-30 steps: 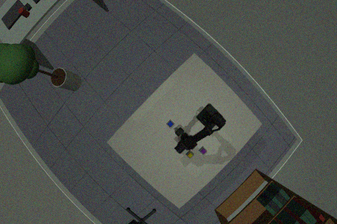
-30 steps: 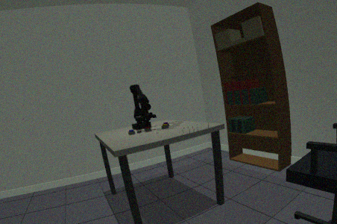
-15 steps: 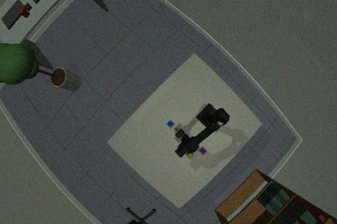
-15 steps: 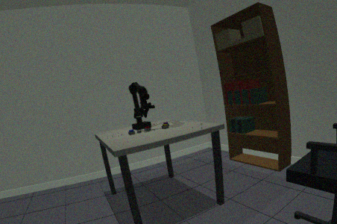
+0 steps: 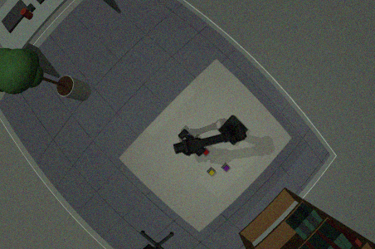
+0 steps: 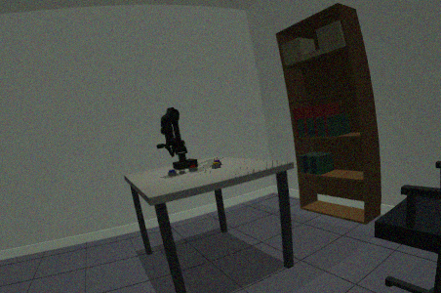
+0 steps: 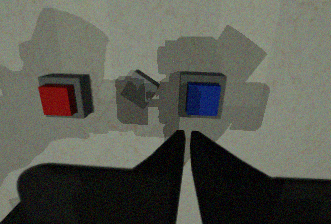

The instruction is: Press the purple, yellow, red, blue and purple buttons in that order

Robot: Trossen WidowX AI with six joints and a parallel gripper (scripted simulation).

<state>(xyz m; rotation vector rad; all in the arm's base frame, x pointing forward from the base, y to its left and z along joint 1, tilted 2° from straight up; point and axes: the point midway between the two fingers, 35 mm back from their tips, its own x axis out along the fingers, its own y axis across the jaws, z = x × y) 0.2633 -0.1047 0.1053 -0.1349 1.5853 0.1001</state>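
Now: gripper tip 90 mm above the blue button and 20 mm to the left of it. Round my gripper tip: red button 130 mm to the left, 90 mm below, 30 mm behind; then small grey block 120 mm below, 50 mm to the left, 10 mm behind; then yellow button 280 mm to the left, 90 mm below, 20 mm ahead.
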